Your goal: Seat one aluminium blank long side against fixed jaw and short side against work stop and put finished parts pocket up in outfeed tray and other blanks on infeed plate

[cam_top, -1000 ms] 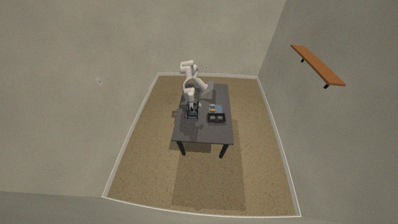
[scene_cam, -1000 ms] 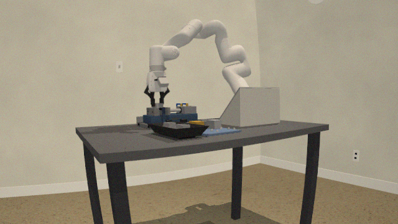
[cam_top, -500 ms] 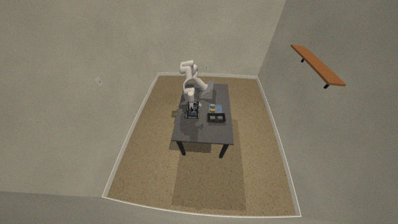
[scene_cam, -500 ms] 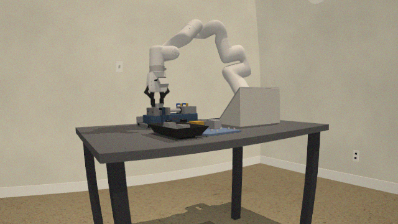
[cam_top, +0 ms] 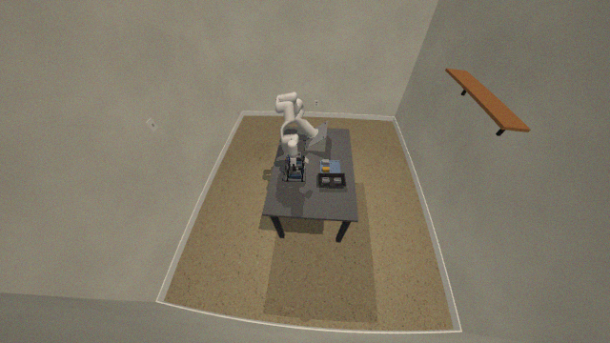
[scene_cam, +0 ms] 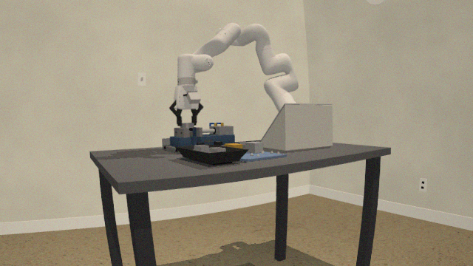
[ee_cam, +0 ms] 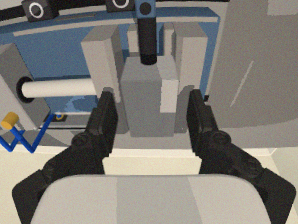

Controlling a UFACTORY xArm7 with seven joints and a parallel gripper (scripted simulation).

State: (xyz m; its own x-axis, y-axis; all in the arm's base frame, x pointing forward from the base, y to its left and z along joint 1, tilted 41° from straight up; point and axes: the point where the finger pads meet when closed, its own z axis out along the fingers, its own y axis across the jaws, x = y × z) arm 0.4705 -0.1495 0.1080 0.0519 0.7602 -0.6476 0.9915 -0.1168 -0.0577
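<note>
The grey aluminium blank is 2 cm below my hand. From my hand the other things lie so: brass blank: 28 cm to the left, 10 cm below, 4 cm behind; then black work stop rod: 5 cm to the left, 3 cm below; then blue vise: 8 cm below, 7 cm behind.
</note>
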